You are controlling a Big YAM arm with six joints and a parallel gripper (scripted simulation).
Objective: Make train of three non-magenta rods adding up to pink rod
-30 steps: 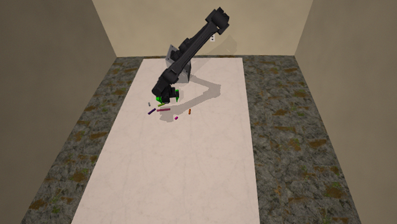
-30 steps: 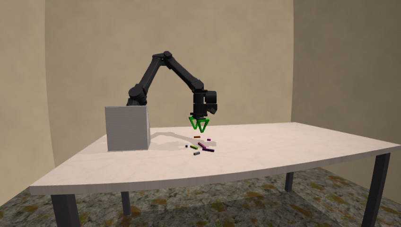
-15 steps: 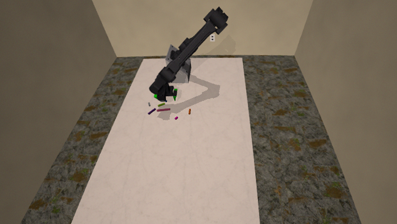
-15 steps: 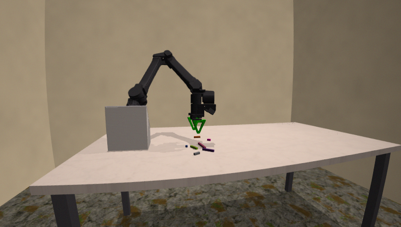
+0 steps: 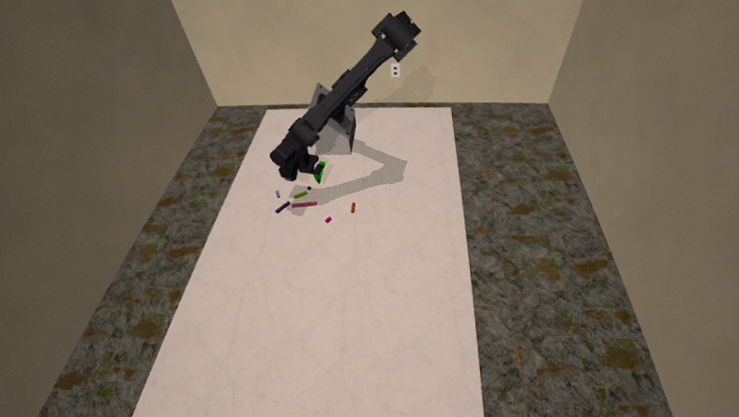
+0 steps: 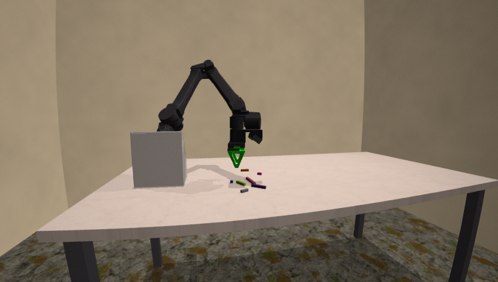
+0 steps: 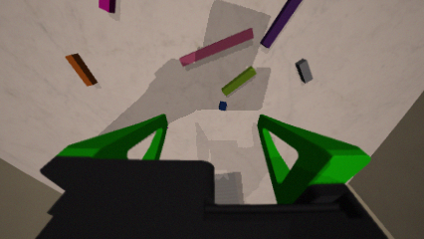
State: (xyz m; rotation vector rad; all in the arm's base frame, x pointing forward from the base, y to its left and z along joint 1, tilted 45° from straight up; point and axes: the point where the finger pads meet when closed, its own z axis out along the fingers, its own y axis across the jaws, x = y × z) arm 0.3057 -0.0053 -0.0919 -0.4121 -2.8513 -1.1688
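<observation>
My gripper is now 3 cm past the blue rod, 1 cm to the left of it and 8 cm above it. Also, from my hand: pink rod (5 cm ahead, 2 cm to the right, 8 cm below); then purple rod (6 cm ahead, 10 cm to the right, 8 cm below); then lime rod (1 cm ahead, 4 cm to the right, 8 cm below).
</observation>
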